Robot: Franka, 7 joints.
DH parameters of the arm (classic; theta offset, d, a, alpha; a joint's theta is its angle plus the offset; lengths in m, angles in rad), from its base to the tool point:
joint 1: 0 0.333 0 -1.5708
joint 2: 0 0 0 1.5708
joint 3: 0 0.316 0.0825 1.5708
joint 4: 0 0 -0.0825 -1.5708
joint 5: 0 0.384 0 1.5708
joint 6: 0 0 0.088 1.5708
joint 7: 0 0.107 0 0
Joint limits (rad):
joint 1: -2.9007..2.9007
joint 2: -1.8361..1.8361
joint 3: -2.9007..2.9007
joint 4: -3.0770..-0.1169
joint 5: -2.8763..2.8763
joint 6: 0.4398..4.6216
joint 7: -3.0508..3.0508
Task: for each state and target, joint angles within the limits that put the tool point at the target. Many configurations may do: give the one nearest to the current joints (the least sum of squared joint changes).
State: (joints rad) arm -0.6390 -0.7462 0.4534 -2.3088 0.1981 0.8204 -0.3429
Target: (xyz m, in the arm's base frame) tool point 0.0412 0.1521 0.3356
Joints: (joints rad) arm -0.0241 -0.7280 0.9903 -2.8571 0.4629 0.5801 -0.3429
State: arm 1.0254 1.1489 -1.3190 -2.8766 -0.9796 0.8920 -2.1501
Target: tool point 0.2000 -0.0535 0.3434
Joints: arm 1.4194 1.1658 -1.1391 -2.8521 -0.8813 0.6086 -2.1501
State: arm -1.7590 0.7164 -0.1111 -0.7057 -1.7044 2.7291 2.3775
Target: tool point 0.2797 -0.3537 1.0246
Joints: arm -1.2727 0.1720 0.2673 -0.6528 -1.7224 3.0735 2.3775
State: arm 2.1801 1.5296 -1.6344 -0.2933 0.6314 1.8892 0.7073
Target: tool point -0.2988 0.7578 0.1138
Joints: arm 2.1894 1.8058 -1.5675 -0.3107 0.6609 2.1122 0.7073
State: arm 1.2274 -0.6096 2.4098 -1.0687 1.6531 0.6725 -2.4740
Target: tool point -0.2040 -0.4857 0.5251
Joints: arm 1.4212 -0.3701 2.5422 -1.6000 1.3684 0.4398 -2.4740
